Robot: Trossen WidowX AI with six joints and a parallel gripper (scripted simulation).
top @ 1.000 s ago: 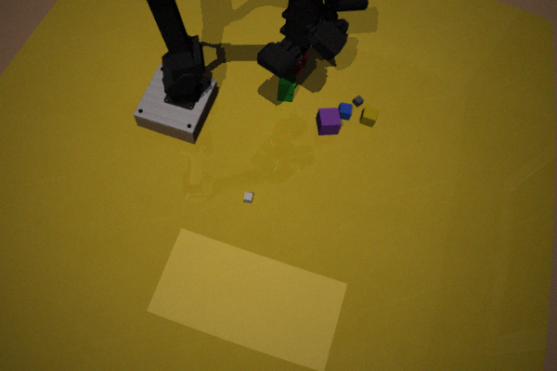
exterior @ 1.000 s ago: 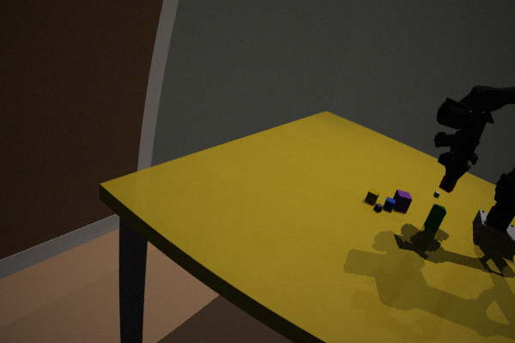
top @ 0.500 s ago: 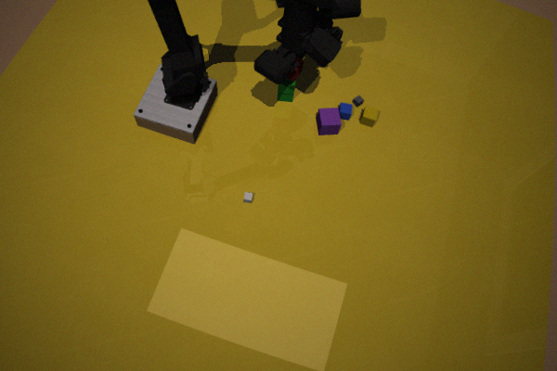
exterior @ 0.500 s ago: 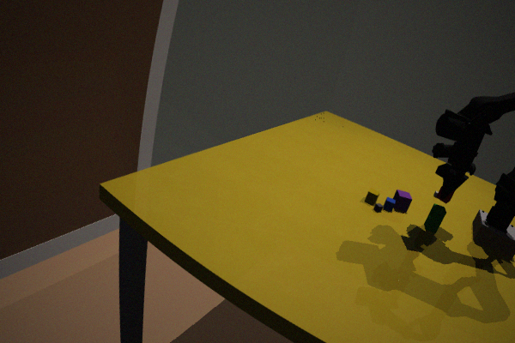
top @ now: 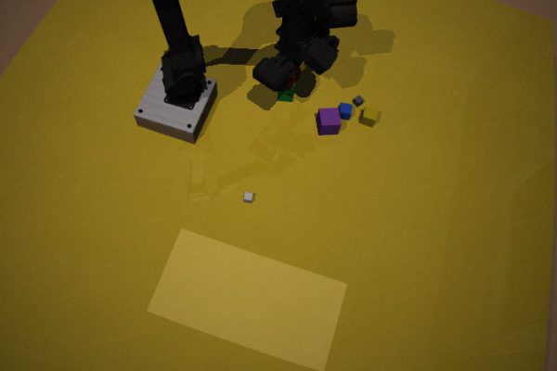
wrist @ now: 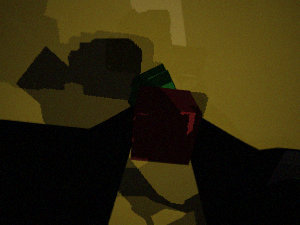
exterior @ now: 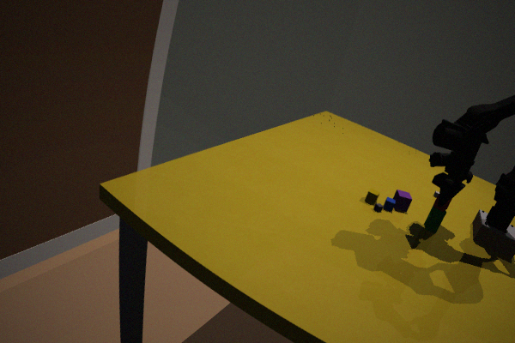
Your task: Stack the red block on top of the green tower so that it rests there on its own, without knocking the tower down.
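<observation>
The red block lies 10 mm above my gripper tip. From my gripper tip the other things lie so: yellow block: 190 mm ahead, 60 mm below; then blue block: 140 mm ahead, 60 mm below; then purple block: 110 mm ahead, 50 mm below, 40 mm to the right.
</observation>
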